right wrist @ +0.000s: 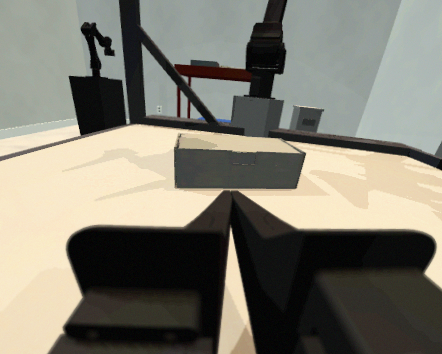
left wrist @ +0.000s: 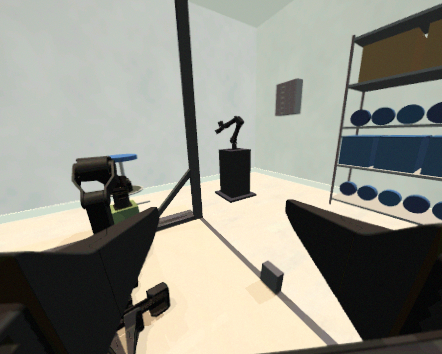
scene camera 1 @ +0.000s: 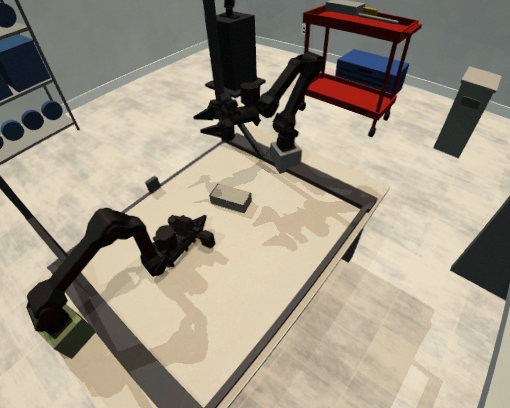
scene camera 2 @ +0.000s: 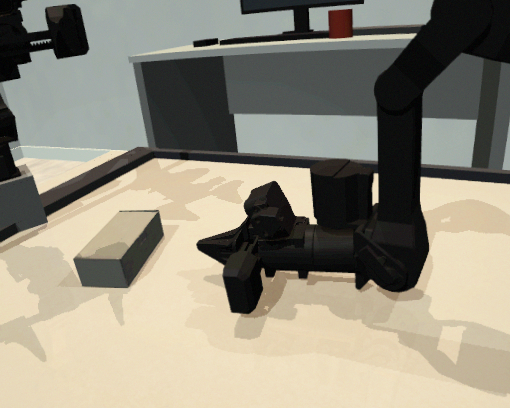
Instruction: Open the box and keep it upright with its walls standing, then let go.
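Pixels of known places: left gripper, fingertip midpoint: (left wrist: 223, 209) (scene camera 1: 196, 124) (scene camera 2: 12, 33); right gripper, fingertip midpoint: (right wrist: 230, 197) (scene camera 1: 205, 215) (scene camera 2: 197, 245); left arm's base at its link origin: (right wrist: 259, 97) (scene camera 1: 286, 146) (scene camera 2: 2, 176); right arm's base at its link origin: (left wrist: 122, 205) (scene camera 1: 57, 323).
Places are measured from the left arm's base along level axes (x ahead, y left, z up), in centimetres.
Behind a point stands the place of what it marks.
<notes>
The box (scene camera 1: 230, 196) @(z -5.0, x 29.7, y 13.6 cm) (scene camera 2: 120, 239) @(z -5.2, x 31.3, y 11.5 cm) (right wrist: 239, 170) @(z -7.4, x 32.0, y 14.4 cm) is grey-green, low and oblong. It lies flat on the table (scene camera 1: 280, 280) @(z -9.6, x 26.1, y 50.5 cm) with its lid shut; a small tab outline shows on the wall facing the right wrist camera. My right gripper (scene camera 1: 205, 217) @(z -5.2, x 40.9, y 18.9 cm) (scene camera 2: 199, 245) @(z -5.2, x 40.9, y 18.9 cm) (right wrist: 229, 197) @(z -5.2, x 40.9, y 18.9 cm) is shut and empty. It is low over the table, level, its tips pointing at that long wall with a gap between. My left gripper (scene camera 1: 198, 124) @(z 23.1, x 35.6, y 4.8 cm) (left wrist: 223, 209) @(z 23.1, x 35.6, y 4.8 cm) is wide open and empty, held high beyond the table's far corner, away from the box. Its fingertips are out of scene camera 2's view.
A dark frame (scene camera 1: 325, 182) @(z -7.6, x -8.7, y 19.2 cm) borders the table. The left arm's grey base (scene camera 1: 286, 159) @(z -2.7, x 2.1, y 5.0 cm) stands at the far side, the right arm's green base (scene camera 1: 72, 336) @(z -2.5, x 87.6, y 48.4 cm) at the near left. A small dark block (scene camera 1: 152, 184) @(z -5.5, x 56.8, y -6.5 cm) (left wrist: 271, 277) @(z -5.5, x 55.4, y -7.3 cm) sits at the table edge. Both arms cast shadows on the table.
</notes>
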